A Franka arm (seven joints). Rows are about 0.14 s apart.
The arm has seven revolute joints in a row. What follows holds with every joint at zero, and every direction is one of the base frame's.
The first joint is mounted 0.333 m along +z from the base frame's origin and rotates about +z.
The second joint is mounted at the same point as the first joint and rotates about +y.
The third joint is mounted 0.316 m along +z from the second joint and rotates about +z.
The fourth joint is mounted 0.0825 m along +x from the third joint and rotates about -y.
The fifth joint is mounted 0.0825 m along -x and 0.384 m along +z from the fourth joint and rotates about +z.
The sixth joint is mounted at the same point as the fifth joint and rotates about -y.
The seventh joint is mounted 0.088 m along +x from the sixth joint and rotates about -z.
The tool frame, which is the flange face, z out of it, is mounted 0.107 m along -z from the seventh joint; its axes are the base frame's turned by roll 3.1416, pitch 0 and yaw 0 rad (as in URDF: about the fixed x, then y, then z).
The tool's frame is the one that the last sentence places.
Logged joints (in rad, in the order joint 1, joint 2, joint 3, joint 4, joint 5, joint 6, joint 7), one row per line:
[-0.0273, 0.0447, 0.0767, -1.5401, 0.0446, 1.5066, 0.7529]
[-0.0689, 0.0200, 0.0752, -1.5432, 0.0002, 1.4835, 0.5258]
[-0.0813, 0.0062, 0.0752, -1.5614, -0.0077, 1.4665, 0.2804]
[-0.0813, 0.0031, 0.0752, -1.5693, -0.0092, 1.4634, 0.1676]
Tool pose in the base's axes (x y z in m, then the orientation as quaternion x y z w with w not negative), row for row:
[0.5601, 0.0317, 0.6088, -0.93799, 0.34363, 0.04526, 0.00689]
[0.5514, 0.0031, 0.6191, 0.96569, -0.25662, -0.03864, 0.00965]
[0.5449, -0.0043, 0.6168, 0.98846, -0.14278, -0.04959, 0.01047]
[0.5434, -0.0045, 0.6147, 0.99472, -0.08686, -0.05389, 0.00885]
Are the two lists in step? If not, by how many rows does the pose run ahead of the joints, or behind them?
They are in step.
